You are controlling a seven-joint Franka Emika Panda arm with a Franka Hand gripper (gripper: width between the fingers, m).
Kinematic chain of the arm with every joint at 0, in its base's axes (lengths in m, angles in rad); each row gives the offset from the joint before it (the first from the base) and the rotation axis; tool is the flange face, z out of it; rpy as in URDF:
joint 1: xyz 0 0 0.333 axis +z
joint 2: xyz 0 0 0 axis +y
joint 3: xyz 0 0 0.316 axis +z
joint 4: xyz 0.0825 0 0 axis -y
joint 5: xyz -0.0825 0 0.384 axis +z
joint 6: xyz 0 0 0 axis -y
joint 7: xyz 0.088 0 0 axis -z
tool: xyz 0 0 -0.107 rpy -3.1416 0 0
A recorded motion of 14 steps. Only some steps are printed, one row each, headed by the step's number.
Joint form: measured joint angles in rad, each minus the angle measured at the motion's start. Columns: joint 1, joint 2, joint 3, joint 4, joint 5, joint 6, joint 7.
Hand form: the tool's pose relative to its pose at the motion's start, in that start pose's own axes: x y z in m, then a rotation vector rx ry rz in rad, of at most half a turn. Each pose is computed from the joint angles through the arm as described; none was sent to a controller.
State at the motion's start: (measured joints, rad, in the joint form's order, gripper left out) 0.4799 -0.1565 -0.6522 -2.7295 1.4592 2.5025 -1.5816
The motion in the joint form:
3: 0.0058 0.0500 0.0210 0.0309 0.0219 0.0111 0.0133
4: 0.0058 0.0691 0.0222 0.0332 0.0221 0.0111 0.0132
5: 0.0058 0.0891 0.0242 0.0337 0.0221 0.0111 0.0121
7: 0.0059 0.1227 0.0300 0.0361 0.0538 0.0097 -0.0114
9: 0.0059 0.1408 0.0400 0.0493 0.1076 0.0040 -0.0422
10: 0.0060 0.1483 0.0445 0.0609 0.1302 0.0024 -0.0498
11: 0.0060 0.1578 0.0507 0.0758 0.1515 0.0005 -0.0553
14: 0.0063 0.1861 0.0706 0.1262 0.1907 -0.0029 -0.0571
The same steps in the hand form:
3: 0.0059 0.0021 0.0098 -0.0256 -0.0177 0.0081
4: 0.0027 0.0051 0.0127 -0.0340 -0.0323 0.0117
5: -0.0016 0.0081 0.0160 -0.0423 -0.0497 0.0149
7: -0.0084 0.0123 0.0220 -0.0542 -0.0602 0.0210
9: -0.0059 0.0120 0.0267 -0.0546 -0.0377 0.0230
10: -0.0017 0.0117 0.0285 -0.0557 -0.0235 0.0251
11: 0.0038 0.0111 0.0309 -0.0566 -0.0098 0.0257
14: 0.0232 0.0084 0.0385 -0.0578 0.0200 0.0179

